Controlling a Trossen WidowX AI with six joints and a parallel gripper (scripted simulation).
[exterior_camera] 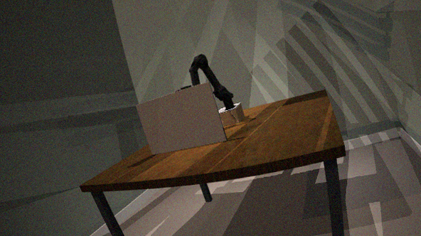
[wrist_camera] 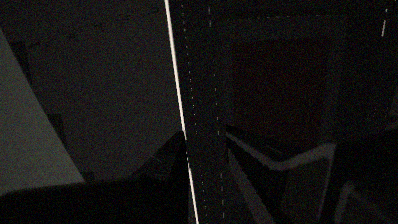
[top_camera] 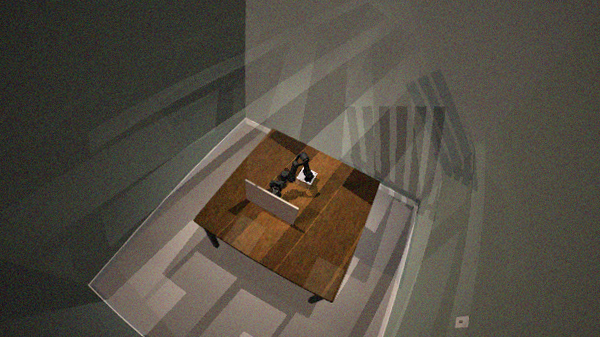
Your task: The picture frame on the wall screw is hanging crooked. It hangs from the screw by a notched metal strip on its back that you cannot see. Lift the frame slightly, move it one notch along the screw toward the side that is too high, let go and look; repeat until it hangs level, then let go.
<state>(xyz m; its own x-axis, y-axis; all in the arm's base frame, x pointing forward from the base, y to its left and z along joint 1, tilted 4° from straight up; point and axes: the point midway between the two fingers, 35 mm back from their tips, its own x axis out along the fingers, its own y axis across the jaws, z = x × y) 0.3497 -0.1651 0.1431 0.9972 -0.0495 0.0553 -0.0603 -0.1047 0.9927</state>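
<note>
My gripper tip is now 1 cm short of the picture frame, 1 cm to the right of it and 5 cm above it. Round my gripper tip: wall panel 2 cm ahead, 6 cm below.
</note>
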